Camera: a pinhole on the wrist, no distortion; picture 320 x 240 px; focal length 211.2 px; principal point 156.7 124.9 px. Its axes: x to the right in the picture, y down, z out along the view. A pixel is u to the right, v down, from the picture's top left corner.
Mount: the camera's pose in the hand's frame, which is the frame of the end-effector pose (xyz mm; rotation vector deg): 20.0 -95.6 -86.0 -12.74 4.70 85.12
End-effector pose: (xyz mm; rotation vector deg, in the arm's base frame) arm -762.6 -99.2 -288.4 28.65 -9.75 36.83
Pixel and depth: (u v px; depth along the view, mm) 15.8 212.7 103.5
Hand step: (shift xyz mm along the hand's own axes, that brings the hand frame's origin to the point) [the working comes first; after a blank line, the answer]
In the camera's frame: -69.0 43.0 103.5

-37.2 -139.7 24.1
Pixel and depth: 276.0 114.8 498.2
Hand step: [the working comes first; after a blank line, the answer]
In the camera's frame: 281.4 -23.8 498.2

27.3 276.4 349.3
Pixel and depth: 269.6 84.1 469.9
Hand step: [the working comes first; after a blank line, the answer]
In the camera's frame: 251.2 -90.8 469.9

93.4 236.7 333.9
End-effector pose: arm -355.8 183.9 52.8 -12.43 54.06 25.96
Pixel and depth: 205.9 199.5 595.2
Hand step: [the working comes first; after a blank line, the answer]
In the camera's frame: 138.7 210.2 595.2

-225.4 172.2 448.5
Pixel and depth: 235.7 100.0 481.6
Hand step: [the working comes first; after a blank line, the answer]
In the camera's frame: 180.1 -56.8 481.6

52.6 171.9 355.6
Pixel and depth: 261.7 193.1 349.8
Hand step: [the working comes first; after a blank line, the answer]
In the camera's frame: 173.9 113.0 349.8

-105.7 151.4 211.6
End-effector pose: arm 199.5 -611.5 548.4 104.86 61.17 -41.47
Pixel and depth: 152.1 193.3 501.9
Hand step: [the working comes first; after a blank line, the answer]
In the camera's frame: -10.9 162.5 501.9

-183.4 4.2 390.6
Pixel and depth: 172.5 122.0 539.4
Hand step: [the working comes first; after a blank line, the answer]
In the camera's frame: 40.4 -7.4 539.4

-13.3 50.0 433.9
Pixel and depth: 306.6 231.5 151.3
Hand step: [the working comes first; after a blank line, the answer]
In the camera's frame: 107.4 76.4 151.3

-58.9 44.6 33.9
